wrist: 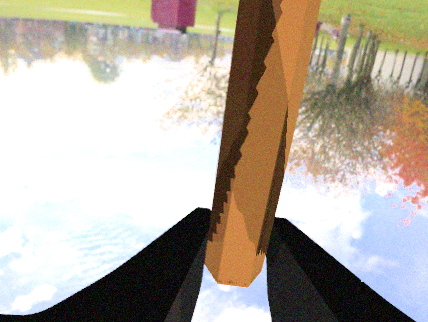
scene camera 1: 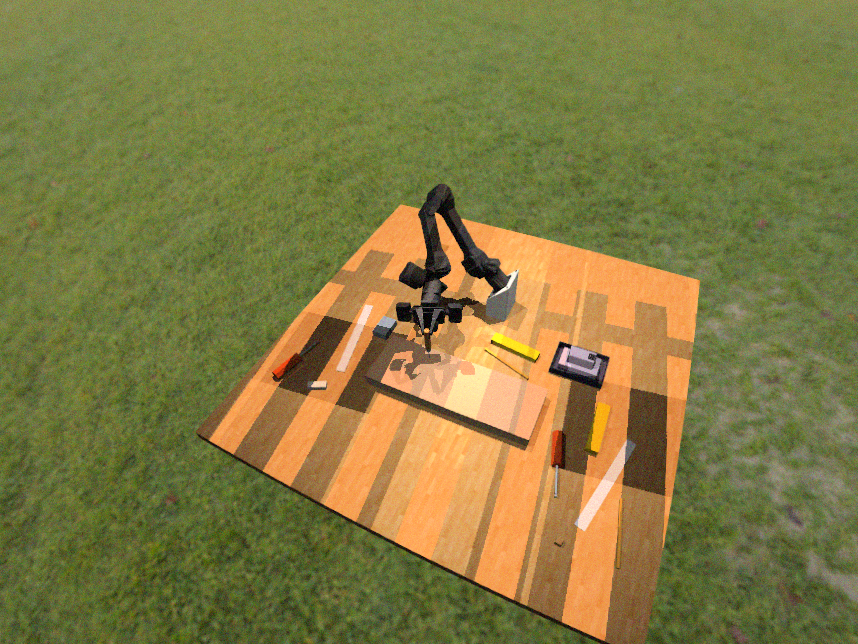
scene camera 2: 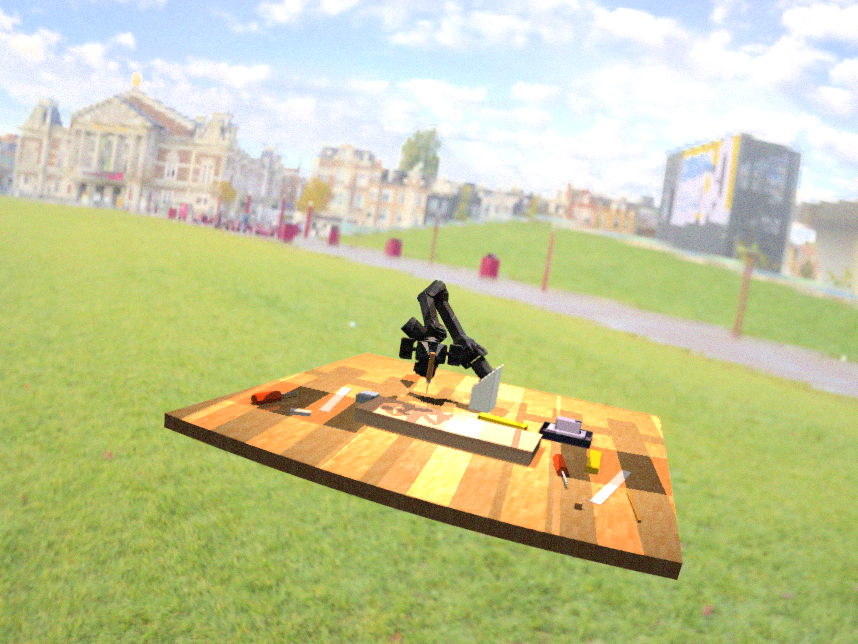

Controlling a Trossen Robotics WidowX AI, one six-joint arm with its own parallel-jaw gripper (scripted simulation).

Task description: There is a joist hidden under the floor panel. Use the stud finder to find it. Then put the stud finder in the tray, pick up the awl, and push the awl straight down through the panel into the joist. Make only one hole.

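There is an awl (wrist: pixel 271 53), and I am carrying it in my gripper (scene camera 1: pixel 426 334). I can see that same gripper (scene camera 2: pixel 432 357) from elsewhere, and in the wrist view there is my gripper (wrist: pixel 239 226) again. A stud finder (scene camera 1: pixel 584 362) is part of the scene as well, though in the wrist view the stud finder is out of frame.
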